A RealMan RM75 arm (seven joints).
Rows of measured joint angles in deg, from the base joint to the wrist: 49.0, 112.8, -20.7, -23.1, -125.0, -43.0, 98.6; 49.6, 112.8, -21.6, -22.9, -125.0, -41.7, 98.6; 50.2, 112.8, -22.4, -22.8, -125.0, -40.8, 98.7; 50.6, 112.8, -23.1, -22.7, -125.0, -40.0, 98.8; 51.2, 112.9, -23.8, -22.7, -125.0, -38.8, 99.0; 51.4, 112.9, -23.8, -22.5, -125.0, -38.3, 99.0; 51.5, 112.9, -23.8, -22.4, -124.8, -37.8, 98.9; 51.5, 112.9, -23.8, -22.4, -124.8, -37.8, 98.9; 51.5, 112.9, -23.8, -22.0, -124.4, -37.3, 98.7; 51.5, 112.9, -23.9, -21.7, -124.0, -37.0, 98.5; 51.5, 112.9, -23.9, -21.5, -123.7, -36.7, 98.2; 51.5, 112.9, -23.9, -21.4, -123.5, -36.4, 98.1; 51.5, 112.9, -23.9, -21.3, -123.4, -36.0, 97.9; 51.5, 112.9, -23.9, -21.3, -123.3, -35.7, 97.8; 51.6, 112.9, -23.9, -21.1, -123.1, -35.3, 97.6; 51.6, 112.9, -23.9, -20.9, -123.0, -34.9, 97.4; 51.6, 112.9, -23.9, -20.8, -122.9, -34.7, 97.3; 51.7, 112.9, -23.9, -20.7, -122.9, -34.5, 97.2; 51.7, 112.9, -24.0, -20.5, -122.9, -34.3, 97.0
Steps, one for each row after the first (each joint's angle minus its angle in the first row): 0.6, 0.0, -0.9, 0.2, 0.0, 1.3, 0.0; 1.2, 0.0, -1.7, 0.3, 0.0, 2.2, 0.1; 1.6, 0.0, -2.4, 0.4, 0.0, 3.0, 0.2; 2.2, 0.1, -3.1, 0.4, 0.0, 4.2, 0.4; 2.4, 0.1, -3.1, 0.6, 0.0, 4.7, 0.4; 2.5, 0.1, -3.1, 0.7, 0.2, 5.2, 0.3; 2.5, 0.1, -3.1, 0.7, 0.2, 5.2, 0.3; 2.5, 0.1, -3.1, 1.1, 0.6, 5.7, 0.1; 2.5, 0.1, -3.2, 1.4, 1.0, 6.0, -0.1; 2.5, 0.1, -3.2, 1.6, 1.3, 6.3, -0.4; 2.5, 0.1, -3.2, 1.7, 1.5, 6.6, -0.5; 2.5, 0.1, -3.2, 1.8, 1.6, 7.0, -0.7; 2.5, 0.1, -3.2, 1.8, 1.7, 7.3, -0.8; 2.6, 0.1, -3.2, 2.0, 1.9, 7.7, -1.0; 2.6, 0.1, -3.2, 2.2, 2.0, 8.1, -1.2; 2.6, 0.1, -3.2, 2.3, 2.1, 8.3, -1.3; 2.7, 0.1, -3.2, 2.4, 2.1, 8.5, -1.4; 2.7, 0.1, -3.3, 2.6, 2.1, 8.7, -1.6
